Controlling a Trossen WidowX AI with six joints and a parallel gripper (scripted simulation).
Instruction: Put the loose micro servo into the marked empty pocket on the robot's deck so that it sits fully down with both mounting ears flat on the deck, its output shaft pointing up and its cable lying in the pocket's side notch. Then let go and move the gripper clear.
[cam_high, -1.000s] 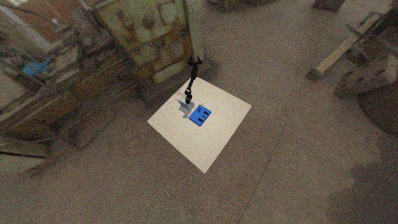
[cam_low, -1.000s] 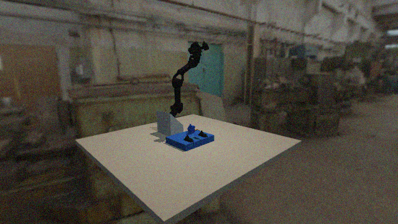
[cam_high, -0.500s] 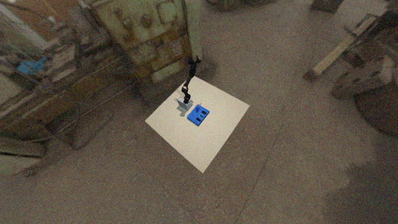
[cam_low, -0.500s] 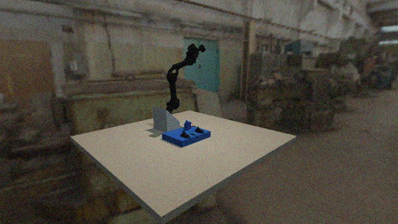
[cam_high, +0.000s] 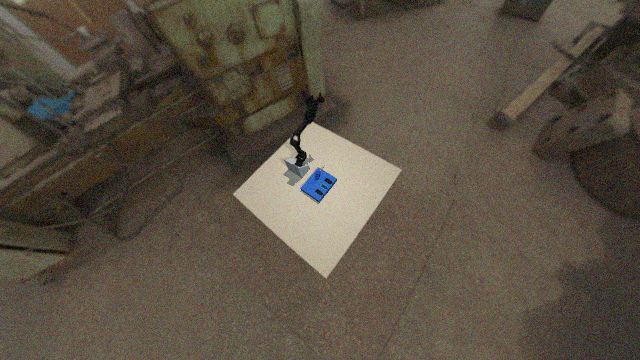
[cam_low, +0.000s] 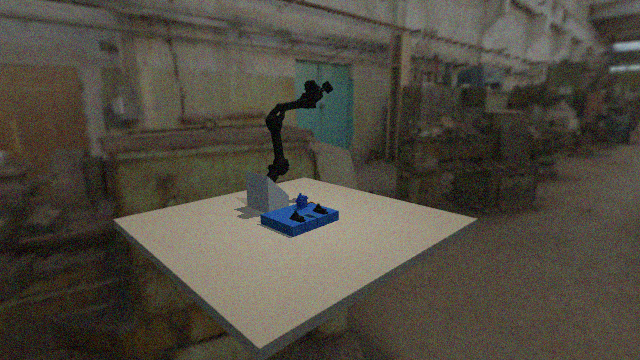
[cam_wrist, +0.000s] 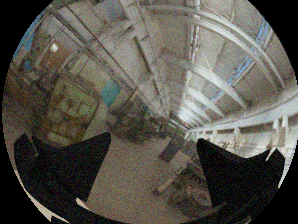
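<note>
My gripper tip is now 620 mm above the blue robot deck, 470 mm to the left of it and 340 mm short of it.
</note>
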